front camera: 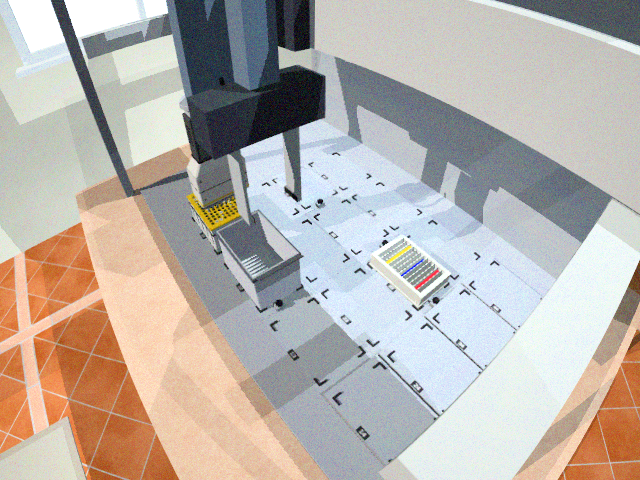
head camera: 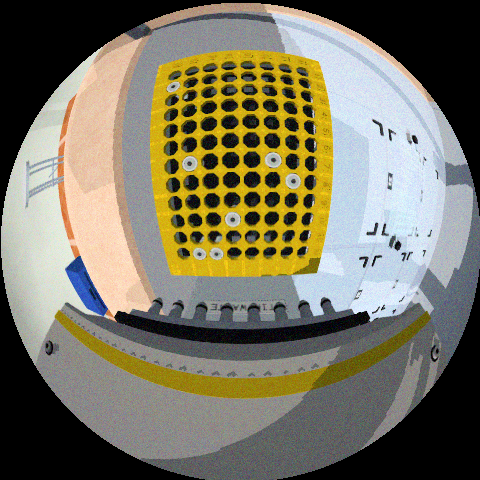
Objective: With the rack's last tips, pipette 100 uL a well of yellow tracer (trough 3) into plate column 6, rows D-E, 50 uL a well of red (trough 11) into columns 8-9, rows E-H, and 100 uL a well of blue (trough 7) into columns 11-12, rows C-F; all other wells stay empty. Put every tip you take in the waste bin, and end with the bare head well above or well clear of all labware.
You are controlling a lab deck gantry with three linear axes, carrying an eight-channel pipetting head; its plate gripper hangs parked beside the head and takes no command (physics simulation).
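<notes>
The pipetting head (front camera: 212, 180) (head camera: 240, 362) is low at the tip rack (front camera: 212, 226) (head camera: 200, 269), over its far part in the front view. Its nozzles (head camera: 254, 311) look bare in the head view. Several pale tips (head camera: 232, 219) (head camera: 273, 160) (head camera: 199, 254) stand scattered in the yellow rack. The plate gripper (front camera: 271, 208) hangs beside the head, fingers wide apart and empty. The grey waste bin (front camera: 281, 281) (head camera: 240, 290) adjoins the rack. The white reservoir (front camera: 419, 298) holds yellow (front camera: 399, 254), blue (front camera: 412, 267) and red (front camera: 428, 279) liquid. I cannot make out the plate.
A large dark carriage block (front camera: 263, 111) is above the gripper fingers. Small black knobs (front camera: 320, 202) (front camera: 279, 303) (front camera: 435, 300) stand on the deck. A dark post (front camera: 95, 95) rises at the deck's left corner. A blue box (head camera: 86, 285) shows outside the bench in the head view.
</notes>
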